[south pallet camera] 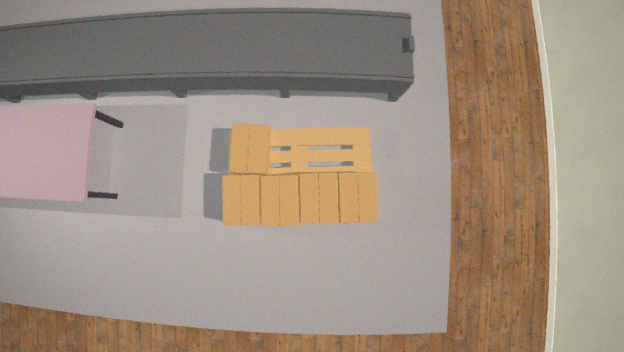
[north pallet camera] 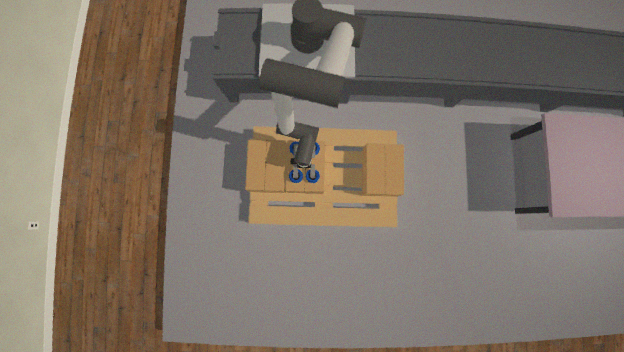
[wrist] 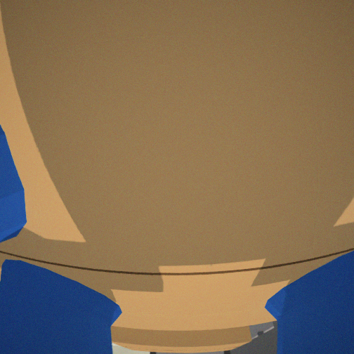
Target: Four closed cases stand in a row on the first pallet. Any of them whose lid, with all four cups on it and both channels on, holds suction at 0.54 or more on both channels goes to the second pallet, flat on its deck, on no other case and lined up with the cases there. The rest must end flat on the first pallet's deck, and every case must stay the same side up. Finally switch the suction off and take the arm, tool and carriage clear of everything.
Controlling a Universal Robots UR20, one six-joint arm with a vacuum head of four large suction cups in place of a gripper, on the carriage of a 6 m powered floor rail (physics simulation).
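Places are measured from the arm's base along level axes (x back, y down, z right), in metres.
Pixels of known places: arm's base, origin of the base link: [north pallet camera: 307,38].
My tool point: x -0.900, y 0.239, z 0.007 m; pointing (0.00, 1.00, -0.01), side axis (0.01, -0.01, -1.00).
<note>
Ahead of a thing's pixels: the offset from my tool point to its top centre. "*": to the spot under its first point. Level surfaces: height alone.
In the north pallet view, three closed tan cases are on the first pallet [north pallet camera: 325,218]: a left case {dx -0.021, dy -0.015, dz +0.295 m} [north pallet camera: 255,167], a middle case {* dx -0.196, dy -0.021, dz +0.057 m} [north pallet camera: 296,188] close beside it, and a right case {dx -0.035, dy -0.015, dz -0.614 m} [north pallet camera: 375,170] across a gap of bare slats. My four-cup head [north pallet camera: 304,162] is over the middle case, its blue cups at or very near the lid. That lid [wrist: 175,125] fills most of the wrist view. Whether suction is on does not show. In the south pallet view, the second pallet [south pallet camera: 320,136] bears a back-left case [south pallet camera: 240,150] and a front row of several cases [south pallet camera: 310,200], close together.
The carriage [north pallet camera: 272,52] is near the left end of the dark floor rail [north pallet camera: 450,55] [south pallet camera: 250,47], behind the pallets. A pink table {dy -0.198 m} [north pallet camera: 590,165] [south pallet camera: 40,155] with dark legs stands between the two pallets. The arm reaches from the carriage over the first pallet's back edge.
</note>
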